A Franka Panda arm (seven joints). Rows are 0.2 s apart.
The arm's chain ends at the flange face. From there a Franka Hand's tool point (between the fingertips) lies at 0.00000 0.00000 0.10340 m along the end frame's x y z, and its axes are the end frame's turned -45 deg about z.
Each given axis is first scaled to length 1.
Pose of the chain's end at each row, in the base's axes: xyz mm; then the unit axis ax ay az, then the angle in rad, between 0 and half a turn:
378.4 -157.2 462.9 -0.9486 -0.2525 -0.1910 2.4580
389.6 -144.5 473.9 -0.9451 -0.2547 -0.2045 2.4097
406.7 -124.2 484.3 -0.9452 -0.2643 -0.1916 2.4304
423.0 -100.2 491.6 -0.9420 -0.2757 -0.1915 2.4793
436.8 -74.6 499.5 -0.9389 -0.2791 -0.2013 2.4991
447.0 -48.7 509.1 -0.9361 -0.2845 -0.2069 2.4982
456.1 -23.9 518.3 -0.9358 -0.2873 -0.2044 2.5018
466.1 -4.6 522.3 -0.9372 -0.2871 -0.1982 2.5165
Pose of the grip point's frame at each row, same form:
395.2 -86.4 389.4 -0.7569 -0.5788 -0.3034 2.6552
406.9 -69.8 404.5 -0.7496 -0.5769 -0.3243 2.6207
421.8 -51.2 412.6 -0.7481 -0.5871 -0.3092 2.6302
438.8 -30.5 416.8 -0.7433 -0.5979 -0.2998 2.6752
454.7 -6.0 424.3 -0.7396 -0.6001 -0.3047 2.7008
465.4 20.3 434.3 -0.7347 -0.6036 -0.3097 2.7041
474.0 44.8 443.1 -0.7337 -0.6062 -0.3069 2.7056
483.5 62.8 445.8 -0.7361 -0.6075 -0.2987 2.7145

